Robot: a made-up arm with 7 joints. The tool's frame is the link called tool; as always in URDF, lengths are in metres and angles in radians. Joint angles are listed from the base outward.
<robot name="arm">
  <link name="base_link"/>
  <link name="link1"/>
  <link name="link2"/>
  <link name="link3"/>
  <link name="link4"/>
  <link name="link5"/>
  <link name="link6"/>
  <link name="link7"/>
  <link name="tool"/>
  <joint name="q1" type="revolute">
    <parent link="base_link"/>
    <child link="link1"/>
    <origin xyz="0 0 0.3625" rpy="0 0 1.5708"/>
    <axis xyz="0 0 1"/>
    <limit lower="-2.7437" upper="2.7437"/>
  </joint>
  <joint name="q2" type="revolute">
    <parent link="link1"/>
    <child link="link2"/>
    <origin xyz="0 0 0" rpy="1.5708 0 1.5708"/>
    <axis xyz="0 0 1"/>
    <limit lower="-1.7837" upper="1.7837"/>
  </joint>
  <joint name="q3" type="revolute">
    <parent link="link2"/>
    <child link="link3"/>
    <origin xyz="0 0.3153 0" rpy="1.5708 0 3.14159"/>
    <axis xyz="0 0 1"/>
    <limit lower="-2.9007" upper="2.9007"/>
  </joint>
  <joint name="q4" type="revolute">
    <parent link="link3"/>
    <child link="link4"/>
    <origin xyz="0.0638 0 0" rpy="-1.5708 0 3.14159"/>
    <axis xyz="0 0 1"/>
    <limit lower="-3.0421" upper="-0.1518"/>
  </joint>
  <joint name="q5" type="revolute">
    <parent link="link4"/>
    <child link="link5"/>
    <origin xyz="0.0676 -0.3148 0" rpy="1.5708 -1.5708 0"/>
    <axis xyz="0 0 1"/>
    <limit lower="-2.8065" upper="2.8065"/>
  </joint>
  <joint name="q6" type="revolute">
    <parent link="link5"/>
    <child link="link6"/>
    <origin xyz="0 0 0" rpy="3.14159 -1.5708 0"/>
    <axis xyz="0 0 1"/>
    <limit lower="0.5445" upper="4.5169"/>
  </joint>
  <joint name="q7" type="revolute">
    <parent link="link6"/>
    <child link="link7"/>
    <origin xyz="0 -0.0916 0" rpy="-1.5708 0 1.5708"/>
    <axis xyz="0 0 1"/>
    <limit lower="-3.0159" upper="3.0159"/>
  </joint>
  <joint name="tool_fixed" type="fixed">
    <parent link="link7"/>
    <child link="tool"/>
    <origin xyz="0 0 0" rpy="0 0 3.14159"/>
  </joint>
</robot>
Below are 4 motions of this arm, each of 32 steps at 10 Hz.
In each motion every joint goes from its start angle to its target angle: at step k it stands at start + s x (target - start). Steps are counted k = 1, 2, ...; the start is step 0. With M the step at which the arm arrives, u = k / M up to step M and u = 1 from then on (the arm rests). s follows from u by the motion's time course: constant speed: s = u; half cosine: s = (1 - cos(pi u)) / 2; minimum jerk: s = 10 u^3 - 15 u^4 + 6 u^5.
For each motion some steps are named. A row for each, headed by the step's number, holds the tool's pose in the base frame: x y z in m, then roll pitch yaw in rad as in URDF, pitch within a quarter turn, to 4 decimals.
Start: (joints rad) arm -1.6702 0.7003 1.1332 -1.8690 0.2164 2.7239 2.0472
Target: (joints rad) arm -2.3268 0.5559 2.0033 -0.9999 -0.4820 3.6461 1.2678
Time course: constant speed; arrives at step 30
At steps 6, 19, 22, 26, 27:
6: 0.3082 -0.4390 0.6267 -2.3860 0.9646 -2.4753
19: 0.1406 -0.3825 0.8380 -1.1142 0.3738 -2.0350
22: 0.0983 -0.3550 0.8693 -0.9170 0.2381 -2.1120
26: 0.0443 -0.3136 0.9001 -0.6523 0.1036 -2.2678
27: 0.0315 -0.3027 0.9059 -0.5851 0.0804 -2.3140

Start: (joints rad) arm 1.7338 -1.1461 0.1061 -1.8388 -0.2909 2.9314 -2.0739
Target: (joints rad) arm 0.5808 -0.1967 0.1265 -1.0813 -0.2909 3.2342 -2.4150
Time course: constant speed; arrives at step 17
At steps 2, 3, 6, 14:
2: -0.0670 -0.1424 0.9246 0.6426 0.6564 2.5526
3: -0.0758 -0.1227 0.9355 0.6236 0.6662 2.4700
6: -0.0864 -0.0580 0.9637 0.5660 0.6911 2.2202
14: 0.0077 0.0967 0.9998 0.4146 0.7265 1.5408

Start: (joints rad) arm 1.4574 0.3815 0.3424 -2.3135 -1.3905 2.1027 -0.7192
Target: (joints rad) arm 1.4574 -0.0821 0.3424 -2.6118 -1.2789 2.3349 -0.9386
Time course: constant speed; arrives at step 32
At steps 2, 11, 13, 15, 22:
2: -0.1352 0.3920 0.3308 -2.9538 0.8767 -2.5653
11: -0.1357 0.3682 0.3614 -2.9753 0.8584 -2.5327
13: -0.1357 0.3626 0.3676 -2.9802 0.8550 -2.5256
15: -0.1357 0.3569 0.3736 -2.9853 0.8518 -2.5185
22: -0.1355 0.3360 0.3930 -3.0035 0.8426 -2.4938

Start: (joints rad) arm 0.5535 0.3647 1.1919 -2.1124 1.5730 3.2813 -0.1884
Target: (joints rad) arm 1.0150 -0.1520 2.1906 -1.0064 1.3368 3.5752 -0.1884
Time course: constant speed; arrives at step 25
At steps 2, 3, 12, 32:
2: 0.0387 0.4123 0.5344 -2.1417 0.0486 0.2467
3: 0.0163 0.4143 0.5574 -2.0819 0.0207 0.2868
12: -0.1837 0.3255 0.7434 -1.5712 -0.1834 0.5954
32: -0.2978 -0.0036 0.8807 -0.9670 -0.2600 1.0412

